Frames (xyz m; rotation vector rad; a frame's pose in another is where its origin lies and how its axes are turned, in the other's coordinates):
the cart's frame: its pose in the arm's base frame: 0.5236 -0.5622 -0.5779 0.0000 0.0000 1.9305
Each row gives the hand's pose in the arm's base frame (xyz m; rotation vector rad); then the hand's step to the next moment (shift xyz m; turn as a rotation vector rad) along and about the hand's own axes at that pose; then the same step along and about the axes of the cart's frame.
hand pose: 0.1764 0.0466 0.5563 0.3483 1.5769 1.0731
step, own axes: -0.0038 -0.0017 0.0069 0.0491 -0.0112 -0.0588
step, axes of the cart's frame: -0.0033 -0.0072 0.0014 0.0255 0.0594 -0.0427
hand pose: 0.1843 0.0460 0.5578 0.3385 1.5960 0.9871
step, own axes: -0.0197 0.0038 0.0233 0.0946 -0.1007 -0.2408
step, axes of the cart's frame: -0.0107 -0.0236 0.0166 -0.0114 0.2368 -0.1445
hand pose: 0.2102 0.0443 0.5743 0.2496 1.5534 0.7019
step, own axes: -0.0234 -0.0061 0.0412 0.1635 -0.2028 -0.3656
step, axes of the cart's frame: -0.0213 -0.0390 0.0174 -0.0473 0.3600 -0.2640
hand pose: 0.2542 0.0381 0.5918 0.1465 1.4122 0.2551
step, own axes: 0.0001 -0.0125 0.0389 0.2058 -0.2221 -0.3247
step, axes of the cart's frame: -0.0233 -0.0334 0.0028 -0.0692 0.3171 -0.3029
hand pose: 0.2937 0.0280 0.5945 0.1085 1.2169 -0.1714
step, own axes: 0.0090 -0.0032 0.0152 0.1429 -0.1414 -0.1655
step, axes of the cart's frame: -0.0118 -0.0131 -0.0032 -0.0664 0.1654 -0.1898
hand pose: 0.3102 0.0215 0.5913 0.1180 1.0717 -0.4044
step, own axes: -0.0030 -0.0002 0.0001 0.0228 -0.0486 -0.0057
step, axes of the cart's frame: 0.0010 0.0009 0.0027 -0.0412 0.0301 -0.0177
